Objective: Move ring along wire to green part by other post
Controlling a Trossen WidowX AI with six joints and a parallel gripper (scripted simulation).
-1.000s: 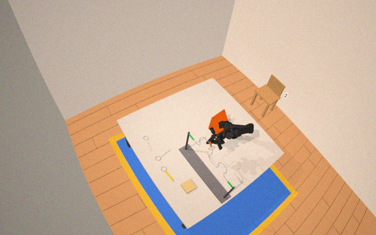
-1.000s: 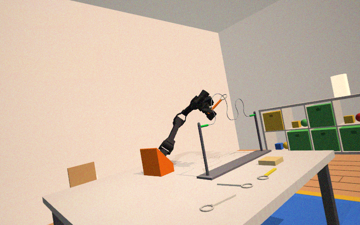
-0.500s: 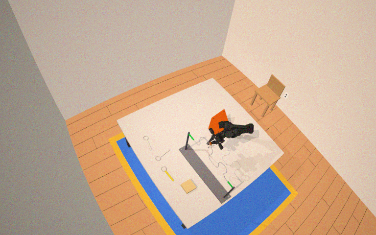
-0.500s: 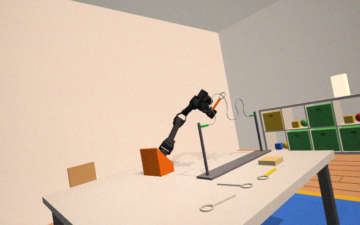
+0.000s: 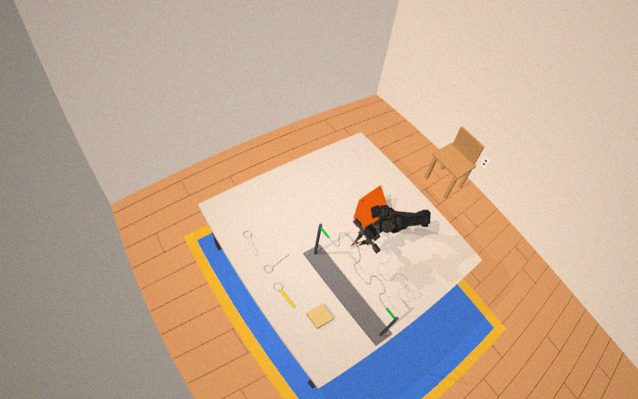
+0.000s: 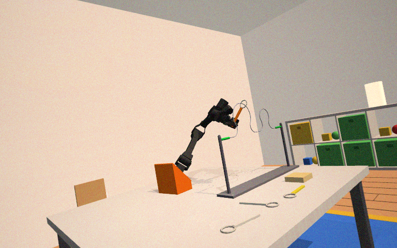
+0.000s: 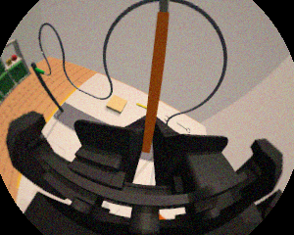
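My gripper tip is now 1 cm short of the ring with orange handle, 3 cm to the right of it and 8 cm below it. Also, from my gripper tip: tan block (23 cm ahead, 14 cm to the left, 32 cm below); yellow-handled ring (32 cm ahead, 7 cm to the right, 33 cm below).
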